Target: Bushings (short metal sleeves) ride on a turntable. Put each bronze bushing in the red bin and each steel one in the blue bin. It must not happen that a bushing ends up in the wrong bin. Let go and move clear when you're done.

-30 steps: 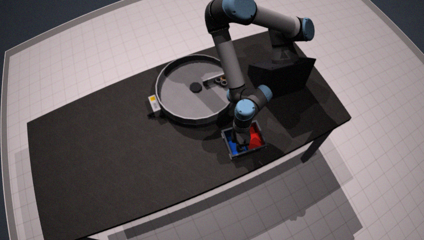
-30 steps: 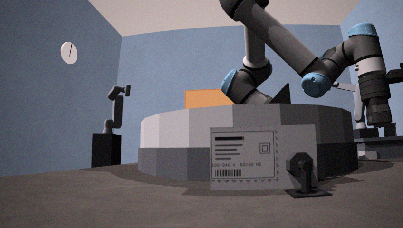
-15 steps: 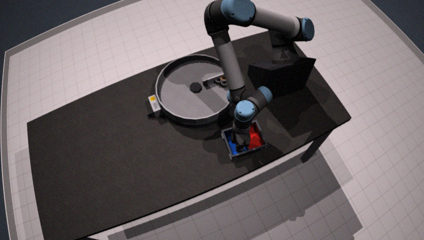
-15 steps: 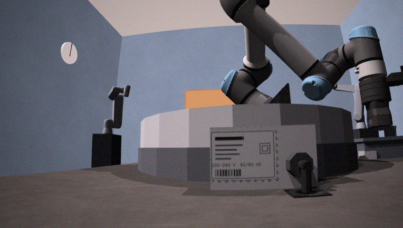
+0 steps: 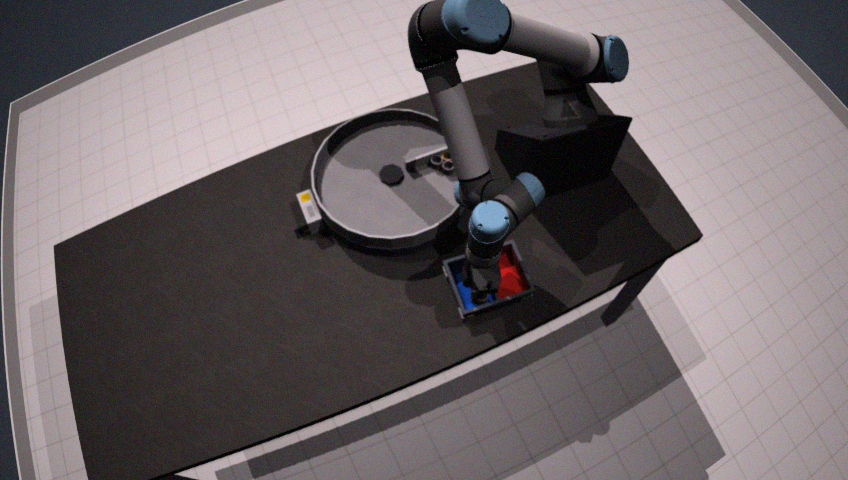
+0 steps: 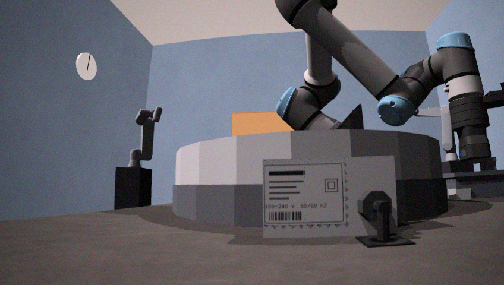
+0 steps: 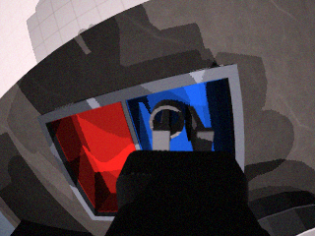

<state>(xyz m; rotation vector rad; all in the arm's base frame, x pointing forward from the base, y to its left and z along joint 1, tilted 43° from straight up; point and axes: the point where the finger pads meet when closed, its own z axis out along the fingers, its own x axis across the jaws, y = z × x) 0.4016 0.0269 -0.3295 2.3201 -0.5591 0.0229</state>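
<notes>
The red bin lies 50 mm behind my hand and 20 mm to the right of it. Round my hand: grey turntable 400 mm to the right, 30 mm ahead, 20 mm above.
</notes>
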